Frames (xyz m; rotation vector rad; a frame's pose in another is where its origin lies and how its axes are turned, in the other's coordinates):
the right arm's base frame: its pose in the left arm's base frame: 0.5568 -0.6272 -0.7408 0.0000 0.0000 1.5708
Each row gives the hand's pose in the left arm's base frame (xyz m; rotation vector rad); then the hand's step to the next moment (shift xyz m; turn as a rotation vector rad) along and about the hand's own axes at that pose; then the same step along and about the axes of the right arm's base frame.
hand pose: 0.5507 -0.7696 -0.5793 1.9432 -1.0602 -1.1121
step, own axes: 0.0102 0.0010 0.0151 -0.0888 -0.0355 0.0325
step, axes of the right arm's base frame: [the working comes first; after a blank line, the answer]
step, axes of the left arm's base frame: -0.0106 -0.0115 -0.0094 -0.0453 0.0896 -0.0108

-0.0115 0.0106 -0.0094 0.0896 0.0453 -0.0108
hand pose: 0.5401 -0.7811 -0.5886 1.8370 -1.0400 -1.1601
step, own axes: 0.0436 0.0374 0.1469 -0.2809 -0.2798 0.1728
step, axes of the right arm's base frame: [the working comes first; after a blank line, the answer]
step, axes of the left arm's base frame: -0.1341 -0.0764 -0.0325 -0.1661 0.3433 -0.2040

-0.0764 0.1341 -0.0325 0.3433 0.1661 -0.2040
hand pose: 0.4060 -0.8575 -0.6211 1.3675 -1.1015 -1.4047
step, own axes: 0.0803 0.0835 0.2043 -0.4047 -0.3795 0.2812
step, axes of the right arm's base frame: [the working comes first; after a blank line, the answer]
step, axes of the left arm's base frame: -0.2061 -0.0928 0.0637 -0.2715 0.4897 -0.2708

-0.0928 0.2061 0.0637 0.4897 0.2715 -0.2708
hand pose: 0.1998 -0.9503 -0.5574 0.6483 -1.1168 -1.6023
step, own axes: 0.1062 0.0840 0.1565 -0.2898 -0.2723 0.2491
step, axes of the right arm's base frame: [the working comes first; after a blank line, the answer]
step, axes of the left arm's base frame: -0.1289 -0.0492 0.1542 -0.2348 0.3670 -0.1742

-0.0492 0.1289 0.1542 0.3670 0.2348 -0.1742
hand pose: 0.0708 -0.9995 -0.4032 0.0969 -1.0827 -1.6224
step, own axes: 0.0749 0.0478 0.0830 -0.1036 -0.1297 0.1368
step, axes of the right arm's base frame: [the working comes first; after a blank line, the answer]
step, axes of the left arm's base frame: -0.0400 -0.0096 0.1144 -0.1349 0.1576 -0.0568

-0.0096 0.0400 0.1144 0.1576 0.1349 -0.0568
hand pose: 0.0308 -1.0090 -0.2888 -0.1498 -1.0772 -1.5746
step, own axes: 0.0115 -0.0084 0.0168 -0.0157 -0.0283 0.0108
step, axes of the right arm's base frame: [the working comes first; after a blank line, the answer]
step, axes of the left arm's base frame: -0.0182 0.0027 0.0121 -0.0232 0.0163 -0.0190

0.0027 0.0182 0.0121 0.0163 0.0232 -0.0190
